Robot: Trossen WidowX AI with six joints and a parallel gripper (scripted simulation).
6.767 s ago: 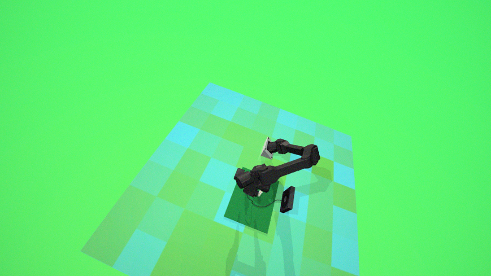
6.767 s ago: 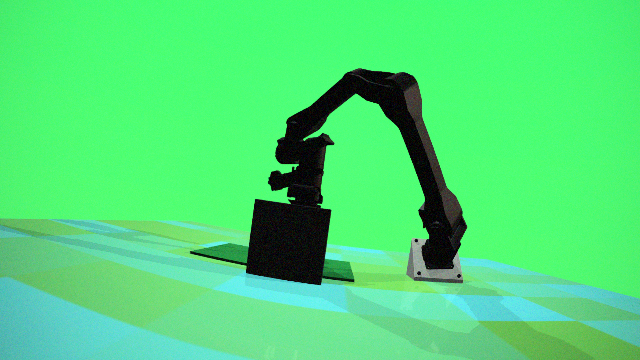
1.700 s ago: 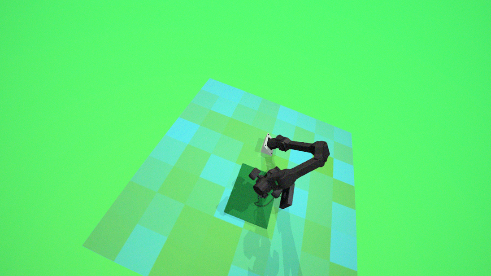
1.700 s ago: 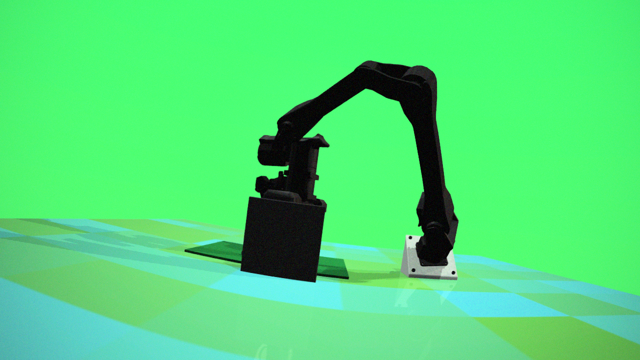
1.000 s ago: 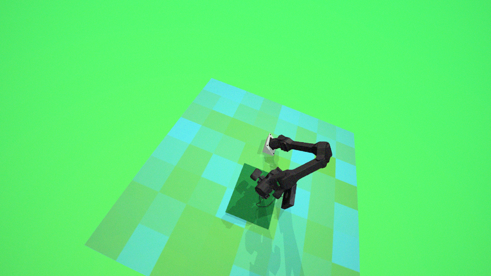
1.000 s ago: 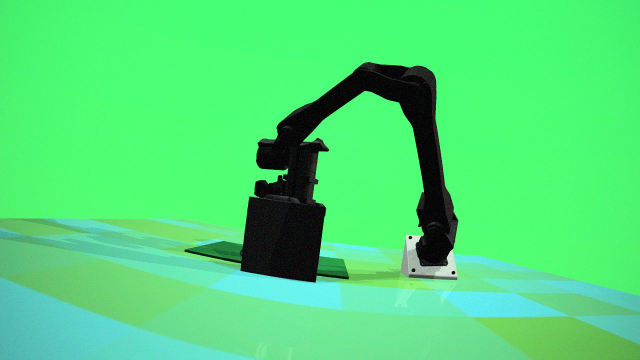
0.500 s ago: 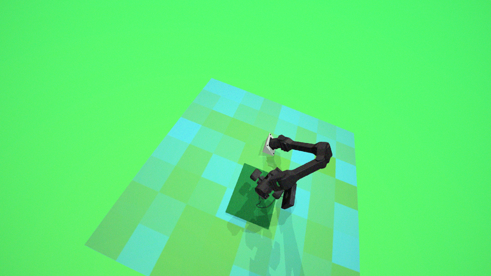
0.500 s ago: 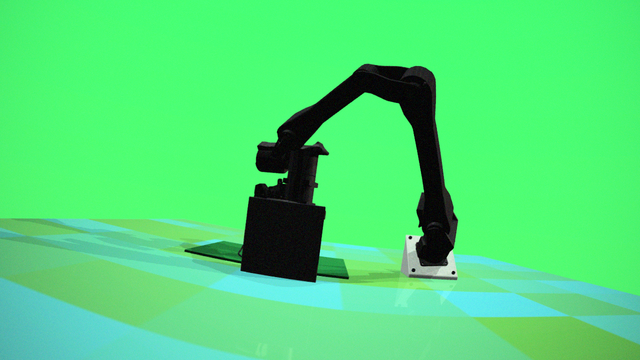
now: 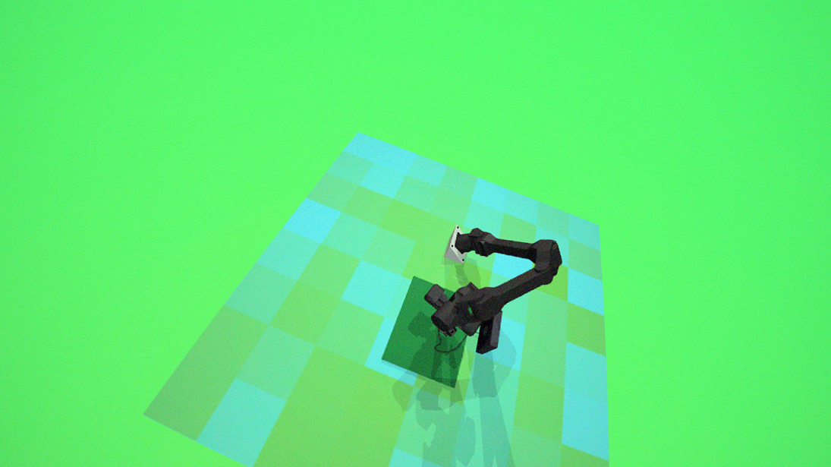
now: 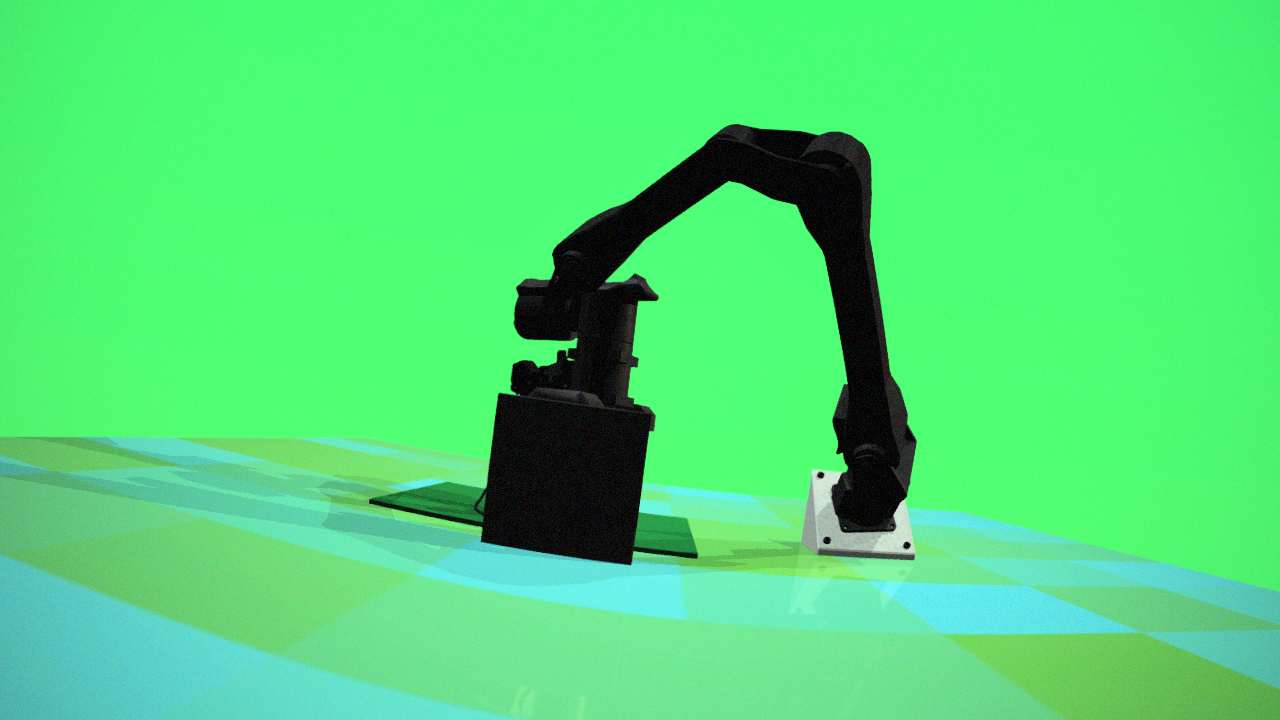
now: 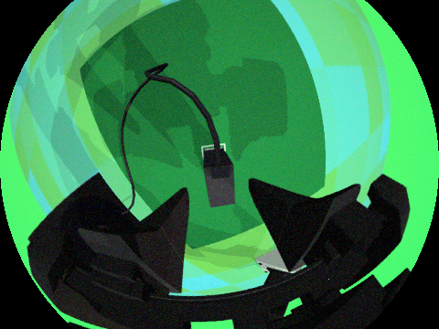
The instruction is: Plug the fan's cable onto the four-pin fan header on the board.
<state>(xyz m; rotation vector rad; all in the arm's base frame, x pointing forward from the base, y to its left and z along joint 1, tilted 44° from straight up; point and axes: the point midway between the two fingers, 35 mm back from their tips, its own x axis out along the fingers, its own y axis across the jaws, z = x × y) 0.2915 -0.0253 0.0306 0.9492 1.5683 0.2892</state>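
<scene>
My gripper tip is 10 mm short of the black plug. Also, from my gripper tip: black fan: 140 mm to the left, 30 mm above, 20 mm ahead; dark green board: 40 mm below, 40 mm ahead, 30 mm to the right; white four-pin header: 30 mm below, 10 mm to the right, 10 mm ahead.
</scene>
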